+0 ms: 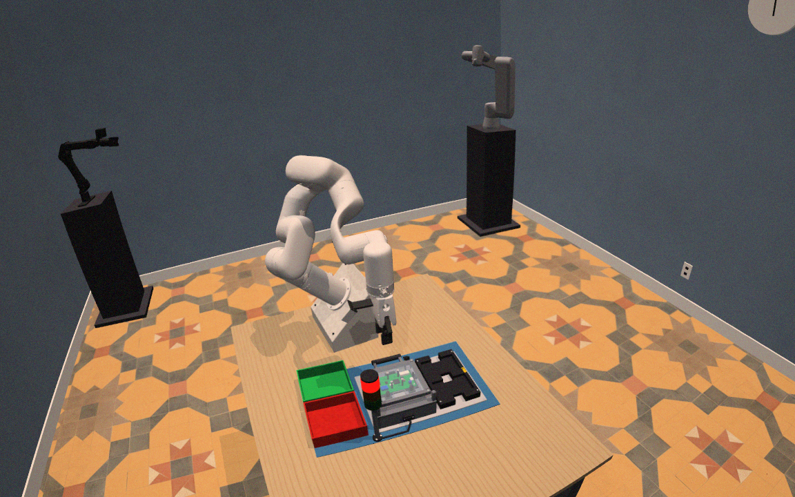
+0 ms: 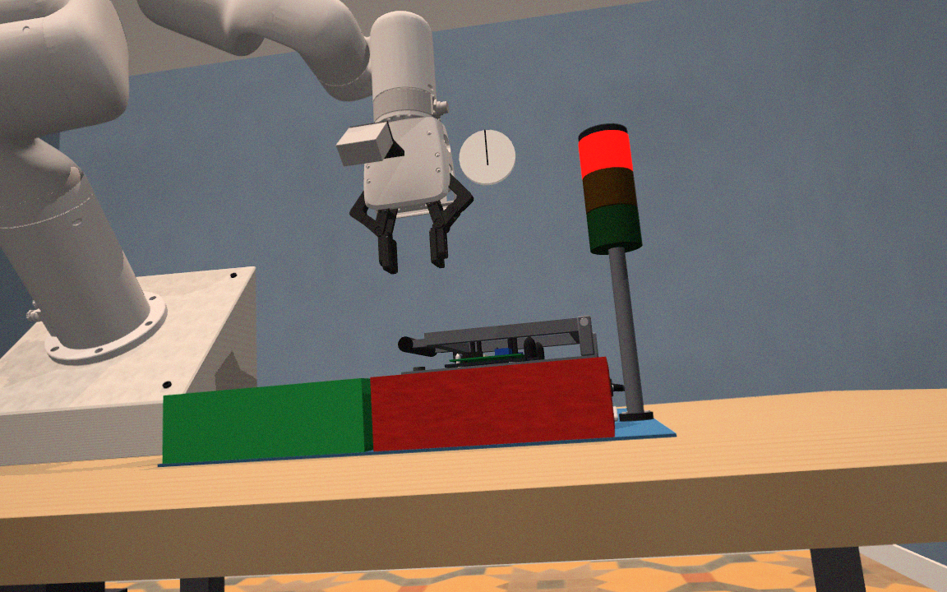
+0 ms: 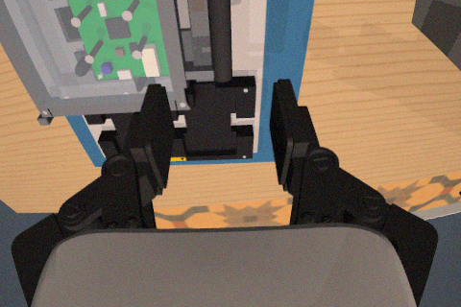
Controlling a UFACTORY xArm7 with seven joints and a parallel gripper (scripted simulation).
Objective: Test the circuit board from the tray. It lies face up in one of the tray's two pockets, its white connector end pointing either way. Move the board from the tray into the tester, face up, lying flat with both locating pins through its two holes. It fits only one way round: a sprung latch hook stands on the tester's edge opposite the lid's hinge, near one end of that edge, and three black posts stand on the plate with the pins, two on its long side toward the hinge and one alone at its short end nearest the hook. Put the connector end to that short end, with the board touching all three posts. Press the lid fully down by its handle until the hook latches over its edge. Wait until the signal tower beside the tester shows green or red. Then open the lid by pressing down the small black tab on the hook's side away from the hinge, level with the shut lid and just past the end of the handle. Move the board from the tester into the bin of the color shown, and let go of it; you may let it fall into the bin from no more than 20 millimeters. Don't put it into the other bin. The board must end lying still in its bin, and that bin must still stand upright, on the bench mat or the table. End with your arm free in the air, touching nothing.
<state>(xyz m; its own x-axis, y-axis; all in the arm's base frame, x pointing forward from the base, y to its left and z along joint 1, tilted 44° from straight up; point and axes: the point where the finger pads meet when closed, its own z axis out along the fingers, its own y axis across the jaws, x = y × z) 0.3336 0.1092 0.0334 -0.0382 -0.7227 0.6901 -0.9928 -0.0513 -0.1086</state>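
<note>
My hand is 2 cm short of the black latch tab, 6 cm to the right of it and 11 cm above it. The rest, counted from my hand: tester plate 9 cm ahead, 13 cm below; then tester lid 9 cm ahead, 11 cm below; then green circuit board 8 cm ahead, 13 cm below.
</note>
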